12 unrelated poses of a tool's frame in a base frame.
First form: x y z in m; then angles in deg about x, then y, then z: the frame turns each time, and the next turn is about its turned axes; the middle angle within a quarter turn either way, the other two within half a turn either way.
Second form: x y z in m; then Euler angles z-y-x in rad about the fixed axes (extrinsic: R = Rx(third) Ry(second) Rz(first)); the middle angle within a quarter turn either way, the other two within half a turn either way. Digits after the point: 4 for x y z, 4 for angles.
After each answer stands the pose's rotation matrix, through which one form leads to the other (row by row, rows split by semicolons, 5 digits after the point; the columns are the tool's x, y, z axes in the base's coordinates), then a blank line. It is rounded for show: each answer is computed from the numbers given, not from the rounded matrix.
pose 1, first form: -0.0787, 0.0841, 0.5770, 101.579, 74.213, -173.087
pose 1, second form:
-0.0787, 0.0841, 0.5770, -3.0209, 1.2953, 1.7729
-0.27008 0.03275 0.96228; -0.91168 0.31272 -0.26653; -0.30966 -0.94928 -0.05461

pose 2, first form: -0.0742, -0.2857, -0.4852, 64.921, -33.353, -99.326
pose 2, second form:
-0.0742, -0.2857, -0.4852, -1.7336, -0.5821, 1.1331
-0.13536 0.82426 -0.54980; -0.33757 -0.56007 -0.75655; -0.93152 0.08319 0.35406

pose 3, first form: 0.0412, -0.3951, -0.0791, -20.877, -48.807, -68.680
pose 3, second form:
0.0412, -0.3951, -0.0791, -1.1987, -0.8518, -0.3644
0.23945 0.61353 -0.75250; -0.77291 0.58952 0.23470; 0.58760 0.52541 0.61536

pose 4, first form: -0.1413, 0.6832, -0.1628, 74.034, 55.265, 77.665
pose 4, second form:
-0.1413, 0.6832, -0.1628, 1.3555, 0.9646, 1.2921
0.12172 -0.55663 0.82180; 0.43750 -0.71309 -0.54780; 0.89094 0.42622 0.15673

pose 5, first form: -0.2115, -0.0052, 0.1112, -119.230, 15.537, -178.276
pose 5, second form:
-0.2115, -0.0052, 0.1112, -3.1115, 0.2712, -2.0810
-0.96302 0.02899 0.26786; 0.24834 0.48106 0.84078; -0.10449 0.87621 -0.47047

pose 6, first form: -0.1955, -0.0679, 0.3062, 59.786, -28.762, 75.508
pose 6, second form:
-0.1955, -0.0679, 0.3062, 1.3179, -0.5020, 1.0435
0.21937 -0.84873 -0.48117; 0.38317 0.52851 -0.75754; 0.89725 -0.01819 0.44115

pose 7, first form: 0.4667, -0.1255, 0.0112, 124.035, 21.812, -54.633
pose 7, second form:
0.4667, -0.1255, 0.0112, -0.9535, 0.3807, 2.1648
0.53737 0.75708 0.37156; 0.63464 -0.07287 -0.76937; -0.55540 0.64924 -0.51963

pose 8, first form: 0.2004, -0.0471, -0.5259, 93.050, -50.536, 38.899
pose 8, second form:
0.2004, -0.0471, -0.5259, 0.6789, -0.8820, 1.6240
0.49465 -0.39912 -0.77202; -0.63339 0.44270 -0.63469; 0.59509 0.80295 -0.03382

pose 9, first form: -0.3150, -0.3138, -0.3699, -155.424, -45.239, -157.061
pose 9, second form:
-0.3150, -0.3138, -0.3699, -2.7412, -0.7896, -2.7127
-0.64847 0.27444 -0.71005; 0.08249 0.95259 0.29286; 0.75676 0.13134 -0.64036

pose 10, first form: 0.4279, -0.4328, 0.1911, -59.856, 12.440, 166.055
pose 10, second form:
0.4279, -0.4328, 0.1911, 2.8982, 0.2171, -1.0447
-0.94774 -0.23533 0.21542; 0.30181 -0.44248 0.84446; -0.10341 0.86535 0.49038

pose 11, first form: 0.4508, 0.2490, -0.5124, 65.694, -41.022, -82.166
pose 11, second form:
0.4508, 0.2490, -0.5124, -1.4341, -0.7160, 1.1466
0.10284 0.74742 -0.65635; -0.48930 -0.53648 -0.68758; -0.86603 0.39186 0.31054

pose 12, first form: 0.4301, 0.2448, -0.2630, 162.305, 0.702, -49.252
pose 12, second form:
0.4301, 0.2448, -0.2630, -0.8596, 0.0123, 2.8328
0.65268 0.75753 0.01225; 0.72418 -0.61903 -0.30393; -0.22265 0.20724 -0.95262

